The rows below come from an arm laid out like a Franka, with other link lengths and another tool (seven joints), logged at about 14 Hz.
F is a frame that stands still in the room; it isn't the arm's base.
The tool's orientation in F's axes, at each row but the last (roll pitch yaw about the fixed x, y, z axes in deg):
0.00 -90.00 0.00
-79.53 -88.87 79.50
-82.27 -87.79 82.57
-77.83 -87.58 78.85
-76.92 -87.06 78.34
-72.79 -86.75 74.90
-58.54 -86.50 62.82
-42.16 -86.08 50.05
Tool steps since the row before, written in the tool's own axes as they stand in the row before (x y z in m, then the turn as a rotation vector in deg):
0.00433 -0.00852 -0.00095 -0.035 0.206 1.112
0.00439 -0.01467 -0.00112 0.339 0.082 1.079
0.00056 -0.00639 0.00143 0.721 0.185 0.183
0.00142 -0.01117 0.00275 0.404 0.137 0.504
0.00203 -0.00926 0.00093 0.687 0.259 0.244
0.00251 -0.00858 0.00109 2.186 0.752 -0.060
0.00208 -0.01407 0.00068 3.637 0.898 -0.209
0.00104 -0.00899 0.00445 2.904 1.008 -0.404
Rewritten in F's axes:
0.00095 -0.00852 0.00433 -1.112 0.206 -0.035
0.00113 -0.01458 0.00467 -1.078 0.089 0.341
-0.00139 -0.00637 0.00081 -0.180 0.211 0.714
-0.00254 -0.01115 0.00190 -0.503 0.145 0.402
-0.00068 -0.00917 0.00250 -0.243 0.287 0.676
-0.00073 -0.00846 0.00299 0.064 0.872 2.141
0.00044 -0.01395 0.00283 0.242 1.107 3.577
-0.00311 -0.00944 0.00168 0.388 1.204 2.830

